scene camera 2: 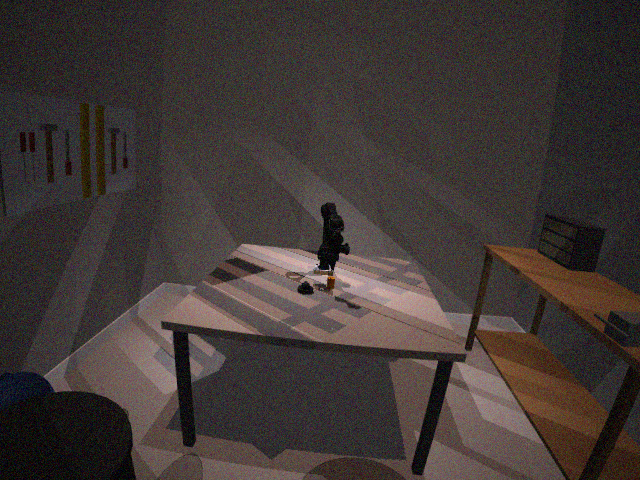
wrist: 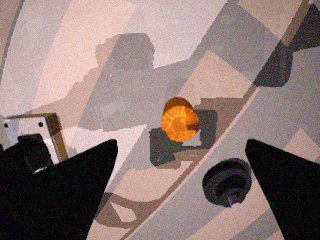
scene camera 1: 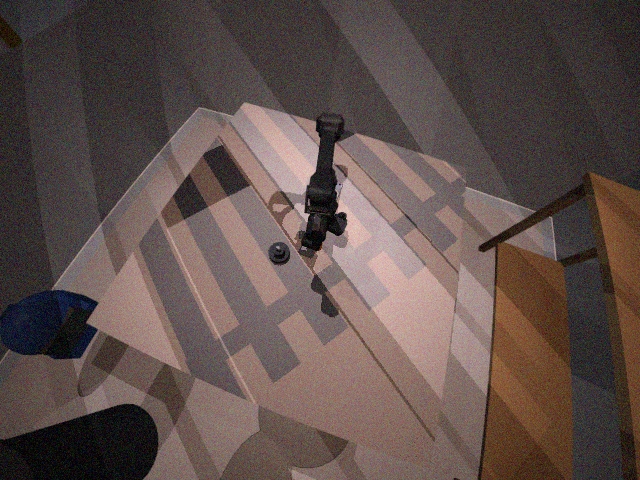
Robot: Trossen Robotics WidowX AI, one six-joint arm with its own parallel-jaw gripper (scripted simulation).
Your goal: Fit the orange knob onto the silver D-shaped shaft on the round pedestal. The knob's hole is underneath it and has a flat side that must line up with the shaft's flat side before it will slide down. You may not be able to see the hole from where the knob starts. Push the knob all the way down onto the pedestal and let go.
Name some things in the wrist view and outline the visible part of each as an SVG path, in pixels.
My gripper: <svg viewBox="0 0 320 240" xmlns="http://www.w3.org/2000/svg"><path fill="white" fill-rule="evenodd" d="M248 139L247 147L245 147L245 156L247 156L248 163L251 165L265 197L267 197L269 207L271 207L273 216L276 217L276 221L279 223L284 240L320 240L320 165L315 163L315 161L305 160L304 157L285 152L284 149L271 147L271 145L261 143L261 141L256 139ZM116 139L103 141L103 143L96 145L96 147L77 153L71 159L68 157L67 160L60 161L59 164L53 164L52 167L41 169L41 171L32 173L32 175L13 176L9 175L9 173L0 172L0 240L87 239L89 228L92 227L91 224L93 219L95 219L101 197L104 195L105 188L108 187L108 180L111 179L113 167L115 167L117 155L119 155Z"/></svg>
An orange knob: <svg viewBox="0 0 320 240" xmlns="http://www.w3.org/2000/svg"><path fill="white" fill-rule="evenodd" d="M172 97L172 99L169 99L164 104L160 127L165 137L176 141L176 143L181 143L181 141L187 141L196 135L197 129L199 129L199 117L196 116L191 104L183 99L183 97Z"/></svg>
